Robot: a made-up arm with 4 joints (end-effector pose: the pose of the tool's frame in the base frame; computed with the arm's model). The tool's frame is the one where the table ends.
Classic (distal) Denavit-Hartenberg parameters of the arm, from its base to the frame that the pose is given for. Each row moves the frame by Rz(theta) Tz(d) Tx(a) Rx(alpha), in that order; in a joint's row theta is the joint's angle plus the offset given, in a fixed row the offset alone. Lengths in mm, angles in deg.
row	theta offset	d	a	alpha
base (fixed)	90	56	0	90
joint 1	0	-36	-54	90
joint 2	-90	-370	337	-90
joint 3	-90	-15	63	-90
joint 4	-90	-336	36	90
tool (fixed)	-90	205	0	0
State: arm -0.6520 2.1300 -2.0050 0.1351
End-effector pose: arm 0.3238 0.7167 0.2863 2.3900 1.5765 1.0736
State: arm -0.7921 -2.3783 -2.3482 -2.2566
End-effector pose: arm 0.4286 0.3570 0.7267 -1.7995 -0.8404 -0.8836
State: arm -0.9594 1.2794 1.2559 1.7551
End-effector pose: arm 0.0323 0.2047 -0.2214 -1.3664 1.5165 -0.6409
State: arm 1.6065 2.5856 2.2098 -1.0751
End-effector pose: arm 0.2813 -0.0734 0.4066 -0.6755 -0.7485 0.7537
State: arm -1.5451 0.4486 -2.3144 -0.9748
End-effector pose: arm -0.6702 0.5635 0.0017 -0.8039 -0.9420 2.1635
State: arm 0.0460 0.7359 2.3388 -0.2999
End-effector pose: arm -0.4099 0.2275 0.0951 1.0313 2.2120 -0.6580
